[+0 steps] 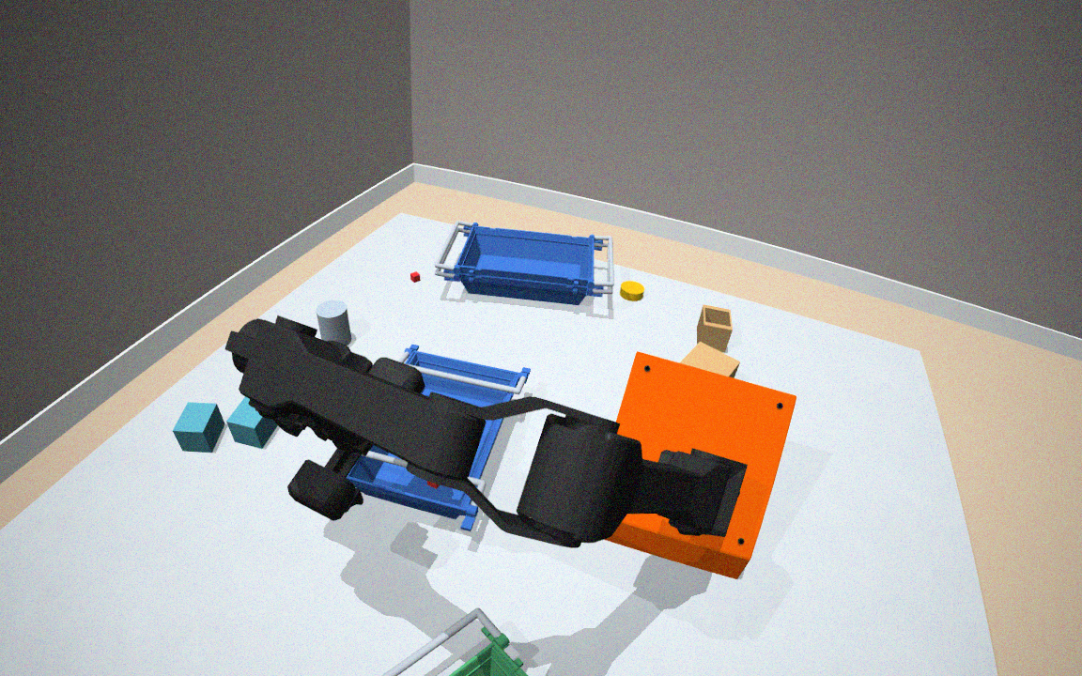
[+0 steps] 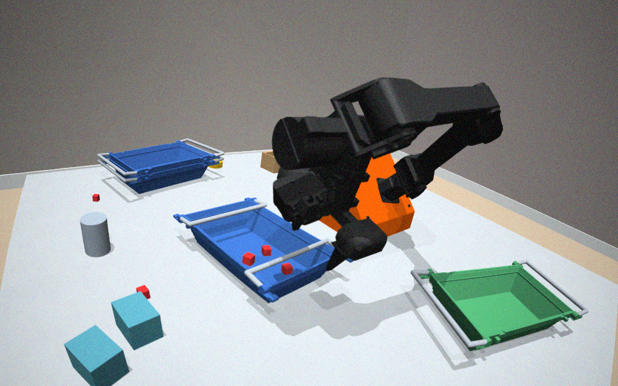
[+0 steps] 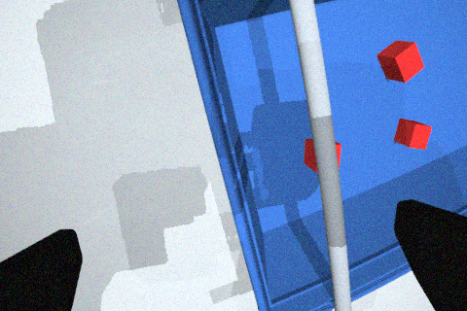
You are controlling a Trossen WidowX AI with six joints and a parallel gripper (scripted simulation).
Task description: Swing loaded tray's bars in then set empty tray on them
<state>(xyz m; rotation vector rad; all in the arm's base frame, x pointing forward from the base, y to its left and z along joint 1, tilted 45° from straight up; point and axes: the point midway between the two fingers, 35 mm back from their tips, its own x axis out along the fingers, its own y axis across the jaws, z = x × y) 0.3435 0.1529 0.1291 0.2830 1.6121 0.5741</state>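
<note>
The green tray lies 31 cm behind my gripper tip, 21 cm to the left of it and 6 cm below it. From my gripper tip the other things lie so: brown box 64 cm to the right, 25 cm behind, 9 cm below; grey cylinder 33 cm ahead, 24 cm to the right, 7 cm below; yellow disc 70 cm to the right, 10 cm below, 6 cm behind.
</note>
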